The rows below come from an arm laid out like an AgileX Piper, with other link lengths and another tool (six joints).
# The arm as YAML. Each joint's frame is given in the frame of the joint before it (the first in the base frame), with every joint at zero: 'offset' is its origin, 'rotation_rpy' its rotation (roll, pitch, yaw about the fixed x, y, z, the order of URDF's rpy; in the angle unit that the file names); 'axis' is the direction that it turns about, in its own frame. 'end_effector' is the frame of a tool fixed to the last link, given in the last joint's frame.
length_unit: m
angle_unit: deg
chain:
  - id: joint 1
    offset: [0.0, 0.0, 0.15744]
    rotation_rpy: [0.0, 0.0, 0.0]
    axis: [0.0, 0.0, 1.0]
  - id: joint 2
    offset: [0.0, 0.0, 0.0]
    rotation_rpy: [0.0, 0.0, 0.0]
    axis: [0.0, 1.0, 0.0]
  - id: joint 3
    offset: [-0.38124, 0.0, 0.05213]
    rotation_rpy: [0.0, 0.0, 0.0]
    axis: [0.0, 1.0, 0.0]
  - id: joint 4
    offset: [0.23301, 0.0, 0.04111]
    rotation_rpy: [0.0, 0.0, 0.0]
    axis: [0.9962, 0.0, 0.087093]
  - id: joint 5
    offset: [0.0, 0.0, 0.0]
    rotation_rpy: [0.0, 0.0, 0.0]
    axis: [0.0, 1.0, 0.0]
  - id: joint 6
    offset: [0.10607, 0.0, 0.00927]
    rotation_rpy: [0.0, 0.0, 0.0]
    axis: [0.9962, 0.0, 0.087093]
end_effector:
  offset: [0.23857, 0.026, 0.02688]
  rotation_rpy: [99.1, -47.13, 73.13]
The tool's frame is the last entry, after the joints.
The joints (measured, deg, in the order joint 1, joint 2, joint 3, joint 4, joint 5, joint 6), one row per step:
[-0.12, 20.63, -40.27, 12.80, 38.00, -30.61]
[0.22, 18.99, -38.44, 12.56, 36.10, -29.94]
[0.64, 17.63, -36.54, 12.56, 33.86, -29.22]
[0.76, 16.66, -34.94, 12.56, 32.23, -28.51]
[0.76, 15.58, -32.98, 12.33, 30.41, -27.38]
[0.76, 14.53, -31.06, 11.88, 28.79, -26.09]
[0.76, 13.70, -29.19, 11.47, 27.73, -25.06]
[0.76, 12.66, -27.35, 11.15, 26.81, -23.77]
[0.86, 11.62, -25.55, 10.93, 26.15, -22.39]
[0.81, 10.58, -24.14, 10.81, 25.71, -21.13]
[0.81, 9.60, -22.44, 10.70, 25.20, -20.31]
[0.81, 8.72, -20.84, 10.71, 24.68, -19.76]
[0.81, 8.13, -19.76, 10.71, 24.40, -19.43]
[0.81, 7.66, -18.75, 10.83, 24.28, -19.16]
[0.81, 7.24, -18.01, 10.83, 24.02, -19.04]
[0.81, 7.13, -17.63, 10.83, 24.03, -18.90]
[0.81, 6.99, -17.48, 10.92, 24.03, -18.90]
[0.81, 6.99, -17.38, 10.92, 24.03, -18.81]
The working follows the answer.
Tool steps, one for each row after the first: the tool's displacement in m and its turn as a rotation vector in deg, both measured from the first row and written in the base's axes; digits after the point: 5 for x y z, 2 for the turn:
[-0.00236, -0.00163, -0.00056, 0.61, -1.57, -0.28]
[-0.00340, -0.00254, -0.00052, 1.52, -3.12, -0.43]
[-0.00367, -0.00388, -0.00257, 2.37, -3.99, -0.75]
[-0.00354, -0.00655, -0.00667, 3.41, -4.75, -1.38]
[-0.00346, -0.00959, -0.01187, 4.38, -5.33, -2.05]
[-0.00321, -0.01185, -0.02076, 5.07, -5.22, -2.55]
[-0.00386, -0.01368, -0.02931, 6.09, -5.19, -3.03]
[-0.00485, -0.01461, -0.03892, 7.26, -4.93, -3.35]
[-0.00621, -0.01556, -0.04606, 8.41, -4.86, -3.72]
[-0.00703, -0.01638, -0.05605, 9.12, -4.56, -3.99]
[-0.00765, -0.01691, -0.06541, 9.68, -4.29, -4.19]
[-0.00808, -0.01721, -0.07220, 10.01, -4.04, -4.32]
[-0.00844, -0.01705, -0.07959, 10.37, -3.58, -4.40]
[-0.00871, -0.01733, -0.08386, 10.50, -3.51, -4.47]
[-0.00872, -0.01732, -0.08722, 10.62, -3.21, -4.52]
[-0.00898, -0.01711, -0.08814, 10.70, -3.19, -4.50]
[-0.00892, -0.01712, -0.08908, 10.79, -3.08, -4.52]

Tool pose at each row, in the base's axes (x y z in m, rotation vector in deg; rounded; the steps above come from the unrounded poses):
[0.19797, 0.07306, 0.37973, 106.22, 59.98, 70.25]
[0.19561, 0.07143, 0.37917, 105.51, 58.58, 71.80]
[0.19457, 0.07051, 0.37921, 104.99, 57.17, 73.61]
[0.19430, 0.06918, 0.37715, 105.01, 55.98, 74.72]
[0.19443, 0.06651, 0.37305, 105.34, 54.43, 75.71]
[0.19451, 0.06346, 0.36786, 105.78, 52.97, 76.47]
[0.19476, 0.06120, 0.35897, 106.51, 52.18, 76.59]
[0.19411, 0.05938, 0.35042, 107.41, 51.21, 77.02]
[0.19312, 0.05845, 0.34080, 108.58, 50.45, 77.48]
[0.19176, 0.05749, 0.33366, 109.56, 49.53, 78.03]
[0.19094, 0.05667, 0.32367, 110.41, 49.05, 78.14]
[0.19032, 0.05615, 0.31432, 111.09, 48.70, 78.22]
[0.18989, 0.05585, 0.30752, 111.57, 48.54, 78.18]
[0.18953, 0.05600, 0.30014, 112.24, 48.52, 78.04]
[0.18926, 0.05573, 0.29587, 112.41, 48.42, 78.02]
[0.18925, 0.05573, 0.29251, 112.76, 48.47, 77.85]
[0.18899, 0.05594, 0.29158, 112.83, 48.45, 77.91]
[0.18905, 0.05594, 0.29064, 112.99, 48.44, 77.86]

